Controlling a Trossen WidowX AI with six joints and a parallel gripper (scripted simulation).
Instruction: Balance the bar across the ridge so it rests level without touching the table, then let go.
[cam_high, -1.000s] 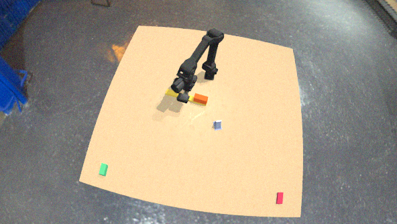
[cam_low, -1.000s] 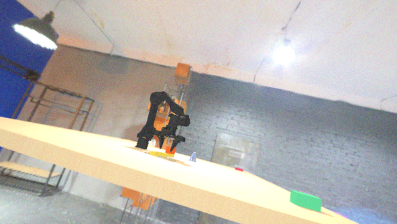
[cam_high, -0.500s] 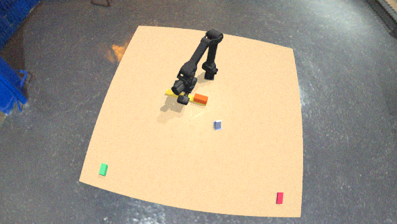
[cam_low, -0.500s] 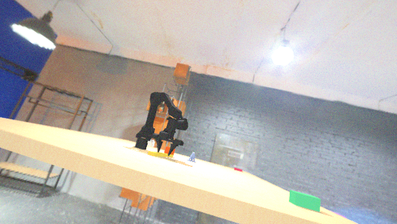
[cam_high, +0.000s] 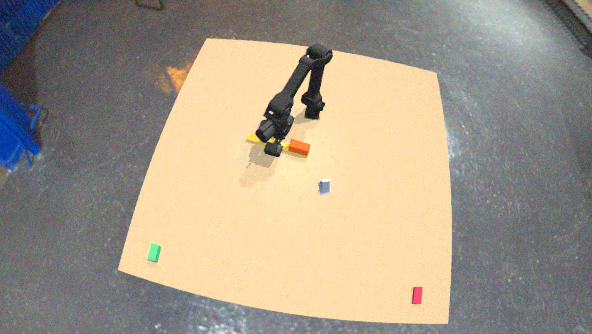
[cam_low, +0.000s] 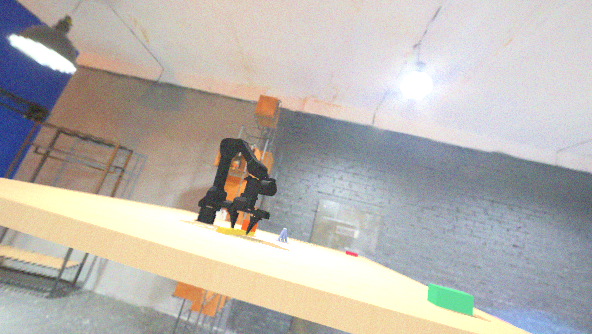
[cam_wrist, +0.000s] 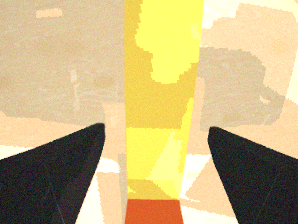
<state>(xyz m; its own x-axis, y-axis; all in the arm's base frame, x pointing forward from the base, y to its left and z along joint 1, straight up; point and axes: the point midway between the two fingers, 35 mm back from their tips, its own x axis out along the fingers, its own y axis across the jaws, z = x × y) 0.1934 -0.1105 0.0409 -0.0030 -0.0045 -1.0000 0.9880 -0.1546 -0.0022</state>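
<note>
My gripper tip is now 20 cm to the right of the blue ridge, 15 cm short of it and 2 cm below it. From my gripper tip the other things lie so: pink block (61 cm to the left, 55 cm ahead); green block (55 cm ahead, 39 cm to the right, 1 cm above).
</note>
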